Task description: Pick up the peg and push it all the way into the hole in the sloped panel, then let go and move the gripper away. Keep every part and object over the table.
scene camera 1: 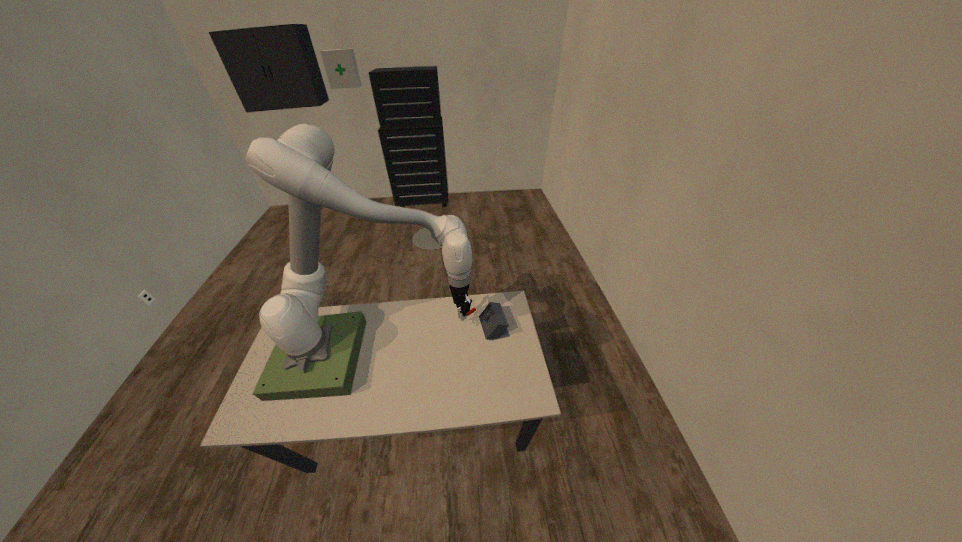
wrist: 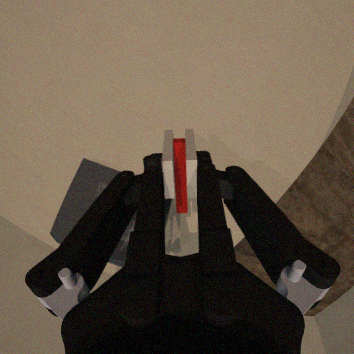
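Pixels of known places: gripper, between the fingertips: point(scene camera 1: 462, 317) point(wrist: 179, 143); arm's base, origin of its link: point(scene camera 1: 309, 346).
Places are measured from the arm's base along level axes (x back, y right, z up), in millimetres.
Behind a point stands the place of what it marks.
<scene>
The red peg point(scene camera 1: 470, 311) {x -706, y 1, z 9 mm} point(wrist: 180, 180) {x -695, y 4, z 10 mm} is a slim bar between the two pads of my gripper point(scene camera 1: 465, 312) {x -664, y 18, z -3 mm} point(wrist: 179, 143) {x -664, y 18, z -3 mm}. The gripper is shut on it, and the peg's long side runs between the pads in the wrist view. The dark grey block with the sloped panel point(scene camera 1: 494, 321) {x -792, y 94, z 25 mm} point(wrist: 82, 200) {x -774, y 100, z -6 mm} stands on the table, just right of the gripper in the scene view and apart from the peg. In the wrist view it is at the left, partly behind the finger linkage. The hole cannot be made out clearly in either view.
The pale table point(scene camera 1: 430, 383) {x -476, y 251, z -74 mm} bears the block near its far right corner. The arm's green base plate point(scene camera 1: 316, 377) {x -53, y 158, z 5 mm} is at the left. The table's far edge runs close behind the gripper, with wooden floor point(scene camera 1: 498, 249) point(wrist: 320, 200) beyond. A dark drawer cabinet point(scene camera 1: 408, 127) stands by the back wall.
</scene>
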